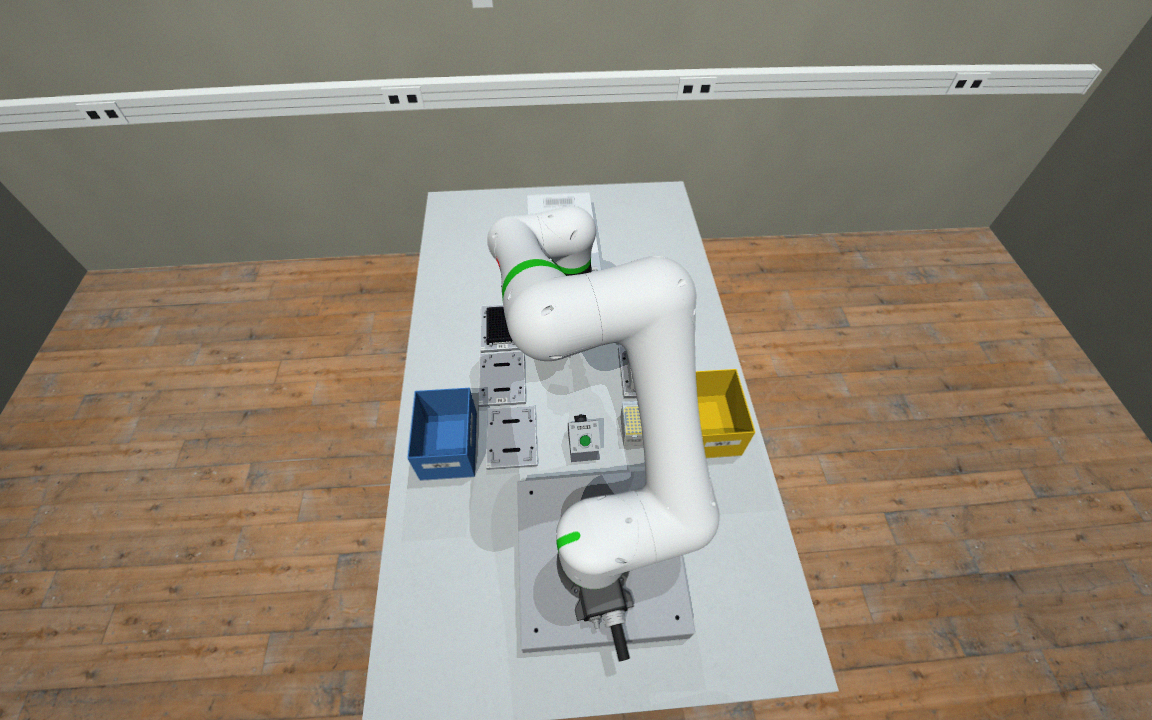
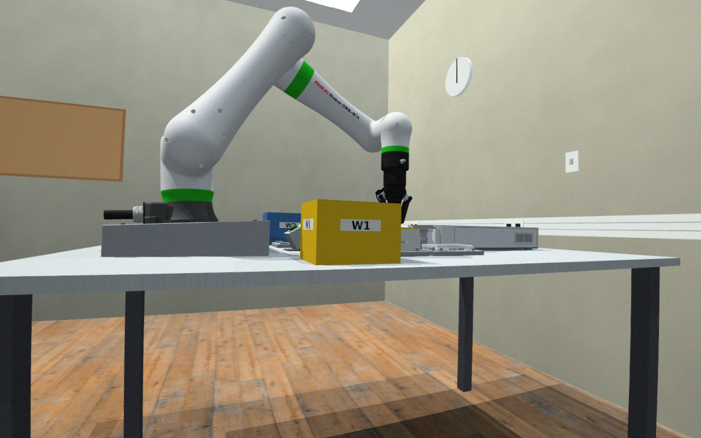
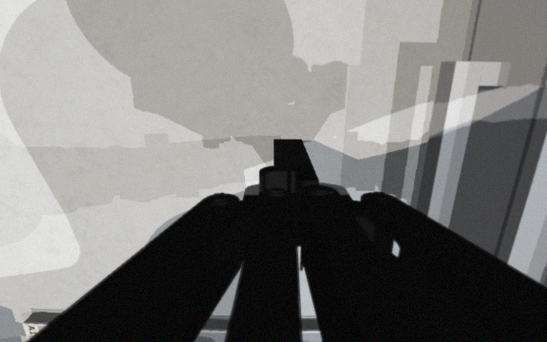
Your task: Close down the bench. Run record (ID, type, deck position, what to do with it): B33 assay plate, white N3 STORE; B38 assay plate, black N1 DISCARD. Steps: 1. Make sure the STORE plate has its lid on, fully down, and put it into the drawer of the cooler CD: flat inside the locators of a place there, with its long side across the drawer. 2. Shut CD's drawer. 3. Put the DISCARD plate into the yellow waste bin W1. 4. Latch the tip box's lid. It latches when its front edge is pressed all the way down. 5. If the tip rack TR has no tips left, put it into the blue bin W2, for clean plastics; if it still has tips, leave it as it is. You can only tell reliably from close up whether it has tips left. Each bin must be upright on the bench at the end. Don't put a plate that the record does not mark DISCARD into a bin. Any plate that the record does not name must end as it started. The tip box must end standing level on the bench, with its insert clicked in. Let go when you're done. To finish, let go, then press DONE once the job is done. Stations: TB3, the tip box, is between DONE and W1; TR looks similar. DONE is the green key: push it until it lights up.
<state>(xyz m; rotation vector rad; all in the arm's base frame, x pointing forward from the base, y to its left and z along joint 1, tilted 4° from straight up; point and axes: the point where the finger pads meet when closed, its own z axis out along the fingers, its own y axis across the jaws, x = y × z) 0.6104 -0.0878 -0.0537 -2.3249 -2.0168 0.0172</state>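
Now: the black assay plate 18 cm to the left of my hand, 9 cm ahead of it and 3 cm below it. From my hand the other things lie so: N2 label (19 cm to the right, 3 cm below, 3 cm behind); clear plate lid (18 cm ahead, 3 cm to the right, 2 cm below); white plate (18 cm ahead, 3 cm to the right, 3 cm below).
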